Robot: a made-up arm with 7 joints. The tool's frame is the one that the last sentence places. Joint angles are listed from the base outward.
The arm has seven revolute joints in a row. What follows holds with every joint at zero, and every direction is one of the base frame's.
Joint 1 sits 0.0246 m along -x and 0.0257 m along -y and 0.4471 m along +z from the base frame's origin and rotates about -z.
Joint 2 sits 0.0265 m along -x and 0.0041 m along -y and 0.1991 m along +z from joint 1 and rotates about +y.
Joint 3 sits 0.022 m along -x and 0.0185 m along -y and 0.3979 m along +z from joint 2 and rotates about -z.
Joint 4 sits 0.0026 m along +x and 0.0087 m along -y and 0.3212 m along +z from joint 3 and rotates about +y.
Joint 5 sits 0.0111 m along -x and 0.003 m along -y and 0.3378 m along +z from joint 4 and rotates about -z.
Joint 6 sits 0.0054 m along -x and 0.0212 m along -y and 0.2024 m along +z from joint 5 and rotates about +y.
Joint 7 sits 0.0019 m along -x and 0.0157 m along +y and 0.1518 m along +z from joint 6 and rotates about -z.
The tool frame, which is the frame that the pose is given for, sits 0.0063 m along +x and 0.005 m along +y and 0.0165 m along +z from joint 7; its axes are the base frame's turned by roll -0.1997, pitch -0.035 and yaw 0.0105 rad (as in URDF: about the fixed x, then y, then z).
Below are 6 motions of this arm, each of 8 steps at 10 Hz.
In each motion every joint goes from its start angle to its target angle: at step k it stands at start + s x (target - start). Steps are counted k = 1, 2, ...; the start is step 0. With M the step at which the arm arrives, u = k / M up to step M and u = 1 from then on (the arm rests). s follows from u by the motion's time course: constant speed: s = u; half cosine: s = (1 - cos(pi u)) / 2; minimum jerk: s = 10 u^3 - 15 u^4 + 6 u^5.
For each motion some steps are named. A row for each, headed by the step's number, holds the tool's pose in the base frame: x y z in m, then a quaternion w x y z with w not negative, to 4 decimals.
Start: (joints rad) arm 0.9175 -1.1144 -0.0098 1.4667 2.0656 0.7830 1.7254
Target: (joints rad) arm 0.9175 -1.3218 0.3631 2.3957 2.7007 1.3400 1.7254
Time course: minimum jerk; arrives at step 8
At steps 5, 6, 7, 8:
5: -0.4495 0.1026 1.2980 0.8403 -0.0977 -0.4531 0.2811
6: -0.4377 0.0726 1.2154 0.8636 -0.0872 -0.4418 0.2267
7: -0.4288 0.0608 1.1724 0.8741 -0.0813 -0.4334 0.2037
8: -0.4270 0.0590 1.1645 0.8760 -0.0803 -0.4317 0.1998

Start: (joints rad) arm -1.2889 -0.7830 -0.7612 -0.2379 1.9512 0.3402 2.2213
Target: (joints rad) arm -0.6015 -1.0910 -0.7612 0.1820 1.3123 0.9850 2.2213
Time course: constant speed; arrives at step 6
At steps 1, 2, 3, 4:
1: -0.2890 -1.1258 1.5205 0.5608 0.0709 0.4533 -0.6892
2: -0.4387 -1.0880 1.5035 0.5684 0.0685 0.4165 -0.7062
3: -0.5830 -1.0253 1.4853 0.5693 0.0570 0.3771 -0.7283
4: -0.7177 -0.9386 1.4651 0.5623 0.0364 0.3371 -0.7542

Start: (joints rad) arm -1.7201 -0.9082 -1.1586 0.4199 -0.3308 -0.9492 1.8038
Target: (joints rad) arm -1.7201 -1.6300 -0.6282 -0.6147 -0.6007 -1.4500 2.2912
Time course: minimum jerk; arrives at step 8
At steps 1, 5, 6, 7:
1: 0.0717 -1.0765 1.5451 0.6474 0.4264 -0.0499 0.6298
5: 0.4883 -1.2237 0.6368 0.2023 0.7488 0.2096 0.5953
6: 0.5124 -1.1315 0.4031 0.0540 0.7594 0.2289 0.6066
7: 0.5130 -1.0675 0.2950 0.0222 -0.7544 -0.2293 -0.6146

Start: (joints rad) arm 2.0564 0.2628 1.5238 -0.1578 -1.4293 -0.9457 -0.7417
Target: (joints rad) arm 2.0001 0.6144 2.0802 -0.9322 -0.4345 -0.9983 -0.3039
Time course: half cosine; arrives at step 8
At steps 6, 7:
6: 0.1711 -0.8264 1.4718 0.2932 -0.5346 0.5976 -0.5207
7: 0.1658 -0.8738 1.3681 0.2424 -0.5632 0.6349 -0.4699

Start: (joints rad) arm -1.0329 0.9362 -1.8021 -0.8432 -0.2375 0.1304 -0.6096
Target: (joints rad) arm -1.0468 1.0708 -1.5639 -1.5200 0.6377 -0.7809 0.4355
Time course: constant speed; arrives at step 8
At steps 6, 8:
6: 0.9105 0.1685 1.0495 0.7333 0.5936 0.2217 0.2466
8: 0.8206 0.0615 1.0278 0.8058 0.5308 0.2561 -0.0573

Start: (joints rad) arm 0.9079 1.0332 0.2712 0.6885 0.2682 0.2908 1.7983
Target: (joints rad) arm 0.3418 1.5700 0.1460 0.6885 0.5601 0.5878 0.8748
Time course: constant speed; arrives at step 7
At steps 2, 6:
2: 0.7929 -1.0205 0.7080 0.0818 0.4495 -0.8036 0.3813
6: 1.0133 -0.6703 0.2976 0.0578 0.4535 -0.8624 0.2176

